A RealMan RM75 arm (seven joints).
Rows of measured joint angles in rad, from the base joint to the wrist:
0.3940, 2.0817, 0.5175, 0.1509, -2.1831, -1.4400, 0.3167
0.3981, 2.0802, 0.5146, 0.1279, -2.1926, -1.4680, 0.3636
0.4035, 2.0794, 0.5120, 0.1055, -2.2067, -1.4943, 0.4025
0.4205, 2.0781, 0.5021, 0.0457, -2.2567, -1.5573, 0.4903
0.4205, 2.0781, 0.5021, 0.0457, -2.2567, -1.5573, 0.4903
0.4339, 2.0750, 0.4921, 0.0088, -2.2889, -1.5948, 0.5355
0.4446, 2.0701, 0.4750, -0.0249, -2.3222, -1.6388, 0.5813
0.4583, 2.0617, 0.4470, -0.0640, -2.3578, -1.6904, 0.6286
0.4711, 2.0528, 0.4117, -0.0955, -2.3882, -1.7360, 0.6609
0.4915, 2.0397, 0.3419, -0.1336, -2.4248, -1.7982, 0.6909
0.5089, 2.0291, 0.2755, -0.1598, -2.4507, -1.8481, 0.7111
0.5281, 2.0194, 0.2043, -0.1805, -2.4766, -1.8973, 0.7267
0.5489, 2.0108, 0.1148, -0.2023, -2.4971, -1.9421, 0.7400
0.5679, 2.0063, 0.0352, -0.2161, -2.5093, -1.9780, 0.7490
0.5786, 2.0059, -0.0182, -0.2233, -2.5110, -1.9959, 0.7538
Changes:
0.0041, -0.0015, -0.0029, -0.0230, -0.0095, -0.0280, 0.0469
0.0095, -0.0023, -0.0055, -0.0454, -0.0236, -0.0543, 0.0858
0.0265, -0.0036, -0.0154, -0.1052, -0.0736, -0.1173, 0.1736
0.0265, -0.0036, -0.0154, -0.1052, -0.0736, -0.1173, 0.1736
0.0399, -0.0067, -0.0254, -0.1421, -0.1058, -0.1548, 0.2188
0.0506, -0.0116, -0.0425, -0.1758, -0.1391, -0.1988, 0.2646
0.0643, -0.0200, -0.0705, -0.2149, -0.1747, -0.2504, 0.3119
0.0771, -0.0289, -0.1058, -0.2464, -0.2051, -0.2960, 0.3442
0.0975, -0.0420, -0.1756, -0.2845, -0.2417, -0.3582, 0.3742
0.1149, -0.0526, -0.2420, -0.3107, -0.2676, -0.4081, 0.3944
0.1341, -0.0623, -0.3132, -0.3314, -0.2935, -0.4573, 0.4100
0.1549, -0.0709, -0.4027, -0.3532, -0.3140, -0.5021, 0.4233
0.1739, -0.0754, -0.4823, -0.3670, -0.3262, -0.5380, 0.4323
0.1846, -0.0758, -0.5357, -0.3742, -0.3279, -0.5559, 0.4371

